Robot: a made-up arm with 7 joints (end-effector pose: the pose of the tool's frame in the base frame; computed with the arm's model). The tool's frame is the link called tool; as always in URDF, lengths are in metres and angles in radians. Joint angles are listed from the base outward.
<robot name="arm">
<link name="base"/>
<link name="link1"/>
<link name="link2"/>
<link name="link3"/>
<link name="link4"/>
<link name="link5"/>
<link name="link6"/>
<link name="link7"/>
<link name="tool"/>
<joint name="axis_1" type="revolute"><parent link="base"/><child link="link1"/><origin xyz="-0.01 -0.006 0.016" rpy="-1.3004 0.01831 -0.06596"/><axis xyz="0 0 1"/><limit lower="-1.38" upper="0.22" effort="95" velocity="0.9"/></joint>
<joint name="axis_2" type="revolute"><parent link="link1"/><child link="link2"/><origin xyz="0.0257 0.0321 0.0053" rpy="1.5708 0 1.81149"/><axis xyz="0 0 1"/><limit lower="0.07" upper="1.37" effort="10" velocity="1.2"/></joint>
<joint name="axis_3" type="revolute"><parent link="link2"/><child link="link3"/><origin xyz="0.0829 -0.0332 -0.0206" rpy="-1.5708 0 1.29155"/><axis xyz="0 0 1"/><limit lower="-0.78" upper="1.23" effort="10" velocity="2.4"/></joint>
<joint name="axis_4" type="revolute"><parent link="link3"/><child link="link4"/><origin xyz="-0.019 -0.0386 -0.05" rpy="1.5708 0 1.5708"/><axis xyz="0 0 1"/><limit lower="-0.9" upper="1.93" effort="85" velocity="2"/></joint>
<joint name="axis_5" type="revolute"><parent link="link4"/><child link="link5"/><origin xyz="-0.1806 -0.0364 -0.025" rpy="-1.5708 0 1.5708"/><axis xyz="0 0 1"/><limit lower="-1.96" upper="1.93" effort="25" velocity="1.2"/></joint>
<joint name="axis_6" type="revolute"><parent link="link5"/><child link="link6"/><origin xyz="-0.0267 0.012 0.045" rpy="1.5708 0 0"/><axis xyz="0 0 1"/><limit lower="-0.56" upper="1.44" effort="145" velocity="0.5"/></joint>
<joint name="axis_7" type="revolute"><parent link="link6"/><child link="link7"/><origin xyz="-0.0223 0.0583 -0.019" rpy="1.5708 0 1.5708"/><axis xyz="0 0 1"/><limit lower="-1.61" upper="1.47" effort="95" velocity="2.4"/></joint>
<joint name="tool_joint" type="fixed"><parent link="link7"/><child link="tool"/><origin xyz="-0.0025 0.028 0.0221" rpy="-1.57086 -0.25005 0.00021"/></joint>
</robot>
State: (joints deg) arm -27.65 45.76 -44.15 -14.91 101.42 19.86 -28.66
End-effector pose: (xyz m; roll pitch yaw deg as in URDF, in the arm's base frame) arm 0.2768 -0.1280 -0.1795 50.61 21.44 -23.35
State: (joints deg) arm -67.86 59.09 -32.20 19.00 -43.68 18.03 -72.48
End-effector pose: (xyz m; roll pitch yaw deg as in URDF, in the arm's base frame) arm 0.4561 0.0016 -0.0479 -84.91 10.47 -82.39
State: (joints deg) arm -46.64 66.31 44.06 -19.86 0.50 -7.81 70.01
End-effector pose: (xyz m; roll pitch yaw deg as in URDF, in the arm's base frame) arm 0.2206 0.1119 0.2229 161.52 -29.02 171.00
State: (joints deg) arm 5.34 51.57 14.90 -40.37 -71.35 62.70 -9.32
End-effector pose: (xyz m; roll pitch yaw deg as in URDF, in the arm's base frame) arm 0.2502 -0.0059 -0.1603 -113.43 27.71 -44.77
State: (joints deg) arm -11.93 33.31 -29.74 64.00 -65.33 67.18 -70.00
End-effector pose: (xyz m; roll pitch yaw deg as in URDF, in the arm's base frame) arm -0.0062 0.0671 -0.4413 141.08 30.46 -65.22
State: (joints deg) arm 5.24 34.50 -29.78 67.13 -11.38 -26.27 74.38
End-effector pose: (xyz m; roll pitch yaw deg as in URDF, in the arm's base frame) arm -0.0932 0.1292 -0.3906 -14.58 -8.76 43.15
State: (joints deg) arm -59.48 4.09 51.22 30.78 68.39 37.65 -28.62
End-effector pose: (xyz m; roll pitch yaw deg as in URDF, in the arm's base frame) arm 0.3878 0.1337 -0.1210 -63.62 29.23 20.60
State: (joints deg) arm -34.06 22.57 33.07 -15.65 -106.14 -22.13 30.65
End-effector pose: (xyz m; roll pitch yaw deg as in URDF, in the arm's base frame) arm 0.3079 0.0936 0.0477 159.53 -4.03 51.73
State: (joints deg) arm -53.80 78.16 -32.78 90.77 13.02 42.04 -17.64
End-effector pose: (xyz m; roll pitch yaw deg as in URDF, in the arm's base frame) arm 0.1038 0.3985 -0.0852 6.51 18.89 99.49
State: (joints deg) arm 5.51 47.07 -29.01 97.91 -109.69 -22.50 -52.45
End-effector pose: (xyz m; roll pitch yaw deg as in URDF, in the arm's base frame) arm -0.1597 0.3016 -0.2880 -82.69 20.19 43.63
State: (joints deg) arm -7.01 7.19 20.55 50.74 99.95 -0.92 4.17
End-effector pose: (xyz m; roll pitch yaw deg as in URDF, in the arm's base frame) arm 0.1342 0.0859 -0.3988 3.72 54.32 3.29
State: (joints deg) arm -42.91 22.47 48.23 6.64 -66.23 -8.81 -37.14
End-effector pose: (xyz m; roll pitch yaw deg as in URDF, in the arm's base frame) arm 0.3498 0.1998 0.0224 173.24 -68.52 70.93
